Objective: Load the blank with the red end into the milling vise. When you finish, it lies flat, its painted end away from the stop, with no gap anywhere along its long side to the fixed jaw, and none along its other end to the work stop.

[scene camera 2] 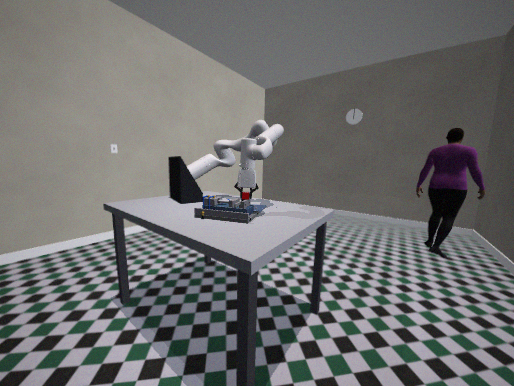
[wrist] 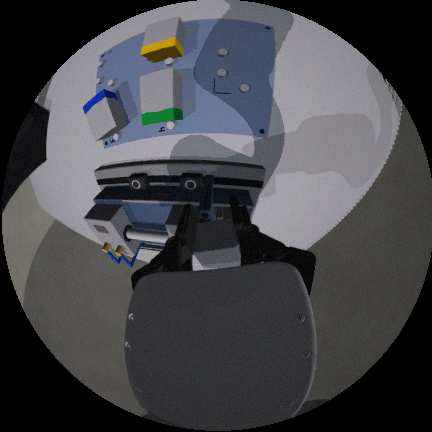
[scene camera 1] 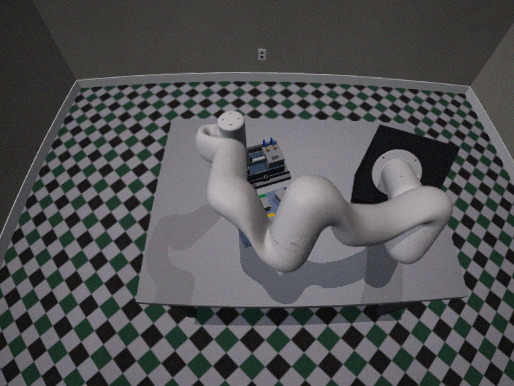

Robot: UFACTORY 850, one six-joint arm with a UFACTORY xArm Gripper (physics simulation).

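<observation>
The blank with the red end point(scene camera 2: 245, 196) point(wrist: 216, 242) is between the fingers of my gripper point(scene camera 2: 246, 190) point(wrist: 213, 209), which is shut on it. Its red end faces scene camera 2; in the wrist view its grey body shows and the red is nearly all hidden. The milling vise point(scene camera 1: 274, 157) point(scene camera 2: 222, 215) point(wrist: 107, 227) stands below the gripper. The blank is at or slightly above the height of the jaw tops; contact cannot be told. The movable jaw point(wrist: 174, 220) is left of the fingers in the wrist view. A blue bar point(wrist: 207, 195) stands near the fingertips. The fingers largely hide the fixed jaw. Scene camera 1 does not show the gripper.
A blue board point(wrist: 200, 120) beside the vise carries a yellow-ended blank point(wrist: 164, 39), a green-ended blank point(wrist: 161, 95), a blue-ended blank point(wrist: 106, 116) and several round pegs. Blue hoses point(wrist: 131, 259) rise from the vise's end block. The black arm mount point(scene camera 1: 367, 170) point(scene camera 2: 181, 182) stands on the table point(scene camera 1: 200, 270).
</observation>
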